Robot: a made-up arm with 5 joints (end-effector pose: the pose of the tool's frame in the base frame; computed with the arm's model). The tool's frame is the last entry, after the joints. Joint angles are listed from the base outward.
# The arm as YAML. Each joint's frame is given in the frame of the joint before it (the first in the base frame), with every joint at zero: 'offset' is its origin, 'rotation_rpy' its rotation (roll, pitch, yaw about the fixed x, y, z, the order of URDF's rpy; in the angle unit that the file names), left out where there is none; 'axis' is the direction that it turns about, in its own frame. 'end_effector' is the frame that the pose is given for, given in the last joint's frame.
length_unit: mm
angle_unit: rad
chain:
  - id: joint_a
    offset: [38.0, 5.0, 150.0]
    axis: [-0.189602, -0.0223, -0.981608]
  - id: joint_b
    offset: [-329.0, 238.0, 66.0]
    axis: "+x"
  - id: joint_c
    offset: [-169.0, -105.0, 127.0]
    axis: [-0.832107, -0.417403, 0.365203]
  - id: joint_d
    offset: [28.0, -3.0, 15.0]
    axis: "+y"
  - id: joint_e
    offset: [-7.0, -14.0, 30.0]
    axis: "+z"
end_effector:
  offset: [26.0, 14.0, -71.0]
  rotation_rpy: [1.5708, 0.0, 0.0]
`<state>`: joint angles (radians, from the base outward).
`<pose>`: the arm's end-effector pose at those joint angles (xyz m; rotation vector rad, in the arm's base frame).
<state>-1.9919 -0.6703 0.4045 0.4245 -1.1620</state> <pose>0.0969 -0.5284 0.3110 1.3615 -0.1287 1.1469</pose>
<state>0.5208 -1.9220 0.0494 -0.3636 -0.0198</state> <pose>-0.1555 0.5606 0.2279 -0.4456 0.1740 -0.1314</pose>
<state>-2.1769 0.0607 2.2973 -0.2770 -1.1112</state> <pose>0.2029 -0.5001 0.2612 -1.4493 0.4643 -2.0819</pose>
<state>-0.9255 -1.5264 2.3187 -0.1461 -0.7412</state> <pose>-0.5329 -0.1454 0.3123 -1.4418 -0.2498 2.3107</pose>
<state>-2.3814 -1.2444 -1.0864 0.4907 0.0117</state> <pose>0.2172 -0.5607 0.2191 0.7990 1.4760 1.0990</pose>
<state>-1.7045 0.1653 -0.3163 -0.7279 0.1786</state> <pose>0.0067 -0.4583 0.2451 2.2363 1.1639 1.4082</pose>
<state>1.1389 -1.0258 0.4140 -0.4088 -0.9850</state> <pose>0.1248 0.5530 0.2879 -0.2404 -0.9902 -0.4670</pose>
